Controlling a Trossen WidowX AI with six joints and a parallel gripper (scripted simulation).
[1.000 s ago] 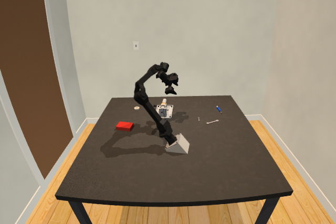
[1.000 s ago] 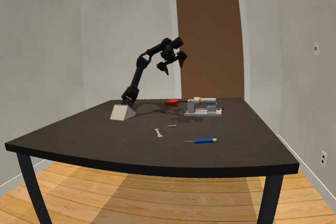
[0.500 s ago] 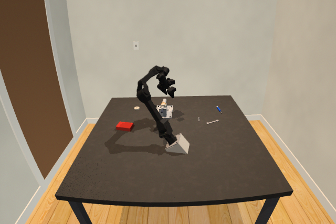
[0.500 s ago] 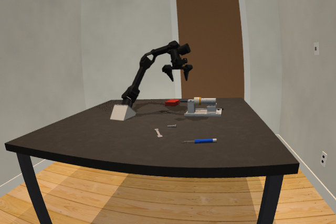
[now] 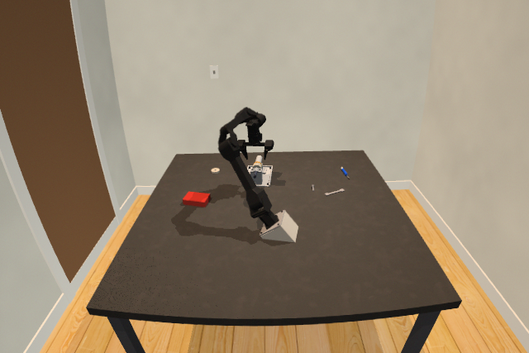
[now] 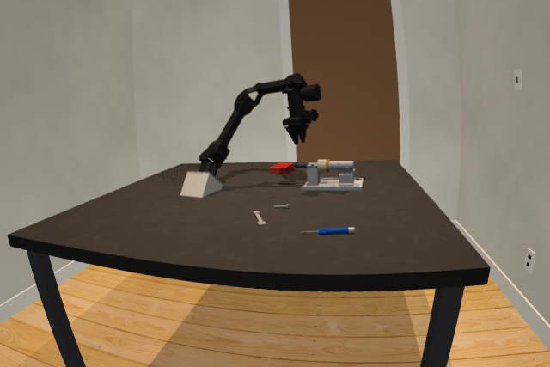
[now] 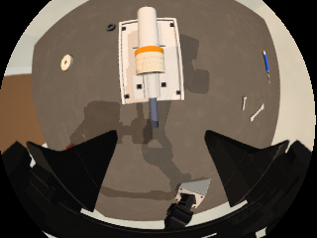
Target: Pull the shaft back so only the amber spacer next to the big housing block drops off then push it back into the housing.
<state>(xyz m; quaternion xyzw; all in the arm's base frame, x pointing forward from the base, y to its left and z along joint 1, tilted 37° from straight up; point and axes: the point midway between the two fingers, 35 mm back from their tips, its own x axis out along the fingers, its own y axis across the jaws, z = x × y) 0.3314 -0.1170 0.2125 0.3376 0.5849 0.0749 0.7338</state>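
Now: hand 120 mm above the dark shaft, 70 mm short of it and 10 mm to the left of it. The rest, counted from my hand: bolt: 300 mm to the right, 200 mm below, 50 mm behind; then shaft fixture: 150 mm below, 130 mm ahead, 20 mm to the right; then amber spacer: 130 mm below, 110 mm ahead, 20 mm to the right.
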